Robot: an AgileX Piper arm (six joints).
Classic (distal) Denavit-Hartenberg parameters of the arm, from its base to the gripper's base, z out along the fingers. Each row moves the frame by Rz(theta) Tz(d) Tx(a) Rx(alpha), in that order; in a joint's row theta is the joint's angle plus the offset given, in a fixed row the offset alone. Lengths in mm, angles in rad.
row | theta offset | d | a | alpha
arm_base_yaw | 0 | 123 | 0 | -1.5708
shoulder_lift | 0.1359 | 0 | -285.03 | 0
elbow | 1.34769 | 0 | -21.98 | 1.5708
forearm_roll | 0 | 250.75 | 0 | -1.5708
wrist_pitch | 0 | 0 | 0 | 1.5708
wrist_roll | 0 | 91 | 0 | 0
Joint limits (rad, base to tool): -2.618..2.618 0..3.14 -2.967..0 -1.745..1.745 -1.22..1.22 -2.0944..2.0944
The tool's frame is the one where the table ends.
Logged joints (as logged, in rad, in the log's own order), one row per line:
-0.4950, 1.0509, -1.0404, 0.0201, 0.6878, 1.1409
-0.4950, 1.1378, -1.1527, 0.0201, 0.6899, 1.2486
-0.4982, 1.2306, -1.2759, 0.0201, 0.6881, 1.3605
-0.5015, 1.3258, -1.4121, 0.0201, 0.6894, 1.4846
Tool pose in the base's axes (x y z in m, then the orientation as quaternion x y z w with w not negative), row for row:
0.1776, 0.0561, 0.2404, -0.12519, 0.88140, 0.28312, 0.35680
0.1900, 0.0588, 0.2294, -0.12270, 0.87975, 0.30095, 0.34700
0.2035, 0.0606, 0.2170, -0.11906, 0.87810, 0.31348, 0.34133
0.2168, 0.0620, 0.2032, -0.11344, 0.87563, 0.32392, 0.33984
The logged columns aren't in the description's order. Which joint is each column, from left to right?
Columns, left to right: elbow, shoulder_lift, wrist_roll, arm_base_yaw, wrist_pitch, forearm_roll.
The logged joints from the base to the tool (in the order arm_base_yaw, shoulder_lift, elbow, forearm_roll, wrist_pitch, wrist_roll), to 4 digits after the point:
0.0201, 1.0509, -0.4950, 1.1409, 0.6878, -1.0404
0.0201, 1.1378, -0.4950, 1.2486, 0.6899, -1.1527
0.0201, 1.2306, -0.4982, 1.3605, 0.6881, -1.2759
0.0201, 1.3258, -0.5015, 1.4846, 0.6894, -1.4121

